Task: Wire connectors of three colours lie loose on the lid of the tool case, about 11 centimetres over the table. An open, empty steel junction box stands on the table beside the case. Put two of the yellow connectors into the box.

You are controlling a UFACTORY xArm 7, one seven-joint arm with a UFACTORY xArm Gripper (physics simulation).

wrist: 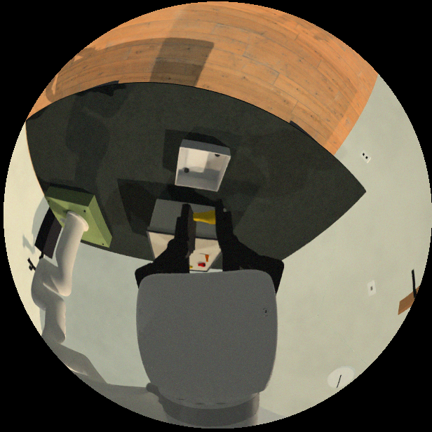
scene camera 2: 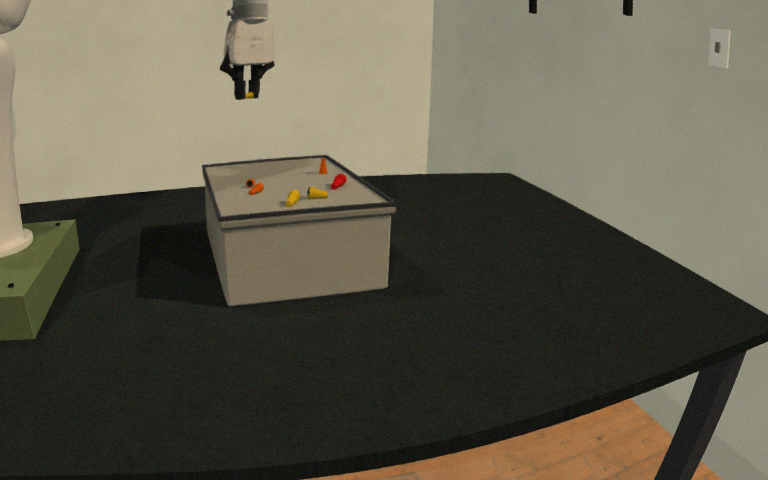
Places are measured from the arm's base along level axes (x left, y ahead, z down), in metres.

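Pixels of known places: gripper, between the fingertips: [scene camera 2: 246, 98].
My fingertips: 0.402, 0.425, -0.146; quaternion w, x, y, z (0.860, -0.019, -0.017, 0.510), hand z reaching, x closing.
Note:
Ahead of a thing's pixels: the offset from my fingertips to its top centre, as dx, dy, dz. "spot": to the spot under its first point. Level surfaces: height alone.
My gripper [scene camera 2: 247, 96] [wrist: 204, 210] is shut on a yellow connector @(-0.003, +0.001, -0.014) [scene camera 2: 250, 95] [wrist: 206, 217] and holds it high above the case lid @(spot: -0.300, +0.042, +0.090) [scene camera 2: 277, 172]. Two yellow connectors @(-0.474, +0.046, +0.075) [scene camera 2: 292, 198] @(-0.453, +0.081, +0.075) [scene camera 2: 318, 193] lie on the lid near its front edge. A red connector @(-0.404, +0.116, +0.074) [scene camera 2: 338, 181] [wrist: 201, 264] lies near the right edge. An orange connector @(-0.321, +0.110, +0.068) [scene camera 2: 323, 166] [wrist: 207, 257] stands upright at the back, and two more orange ones @(-0.414, +0.003, +0.078) [scene camera 2: 256, 188] @(-0.375, -0.002, +0.078) [scene camera 2: 250, 182] lie at the left. The open steel junction box [wrist: 220, 172] stands beyond the fingertips in the wrist view, with no connector visible inside; scene camera 2 does not show it.
The tool case @(spot: -0.508, +0.061, +0.147) [scene camera 2: 308, 257] [wrist: 167, 215] stands on the black table @(dz +0.203) [scene camera 2: 481, 339] [wrist: 135, 115]. The green base block [scene camera 2: 48, 266] [wrist: 100, 220] of the arm is at the left. Walls rise behind the table and at its right.

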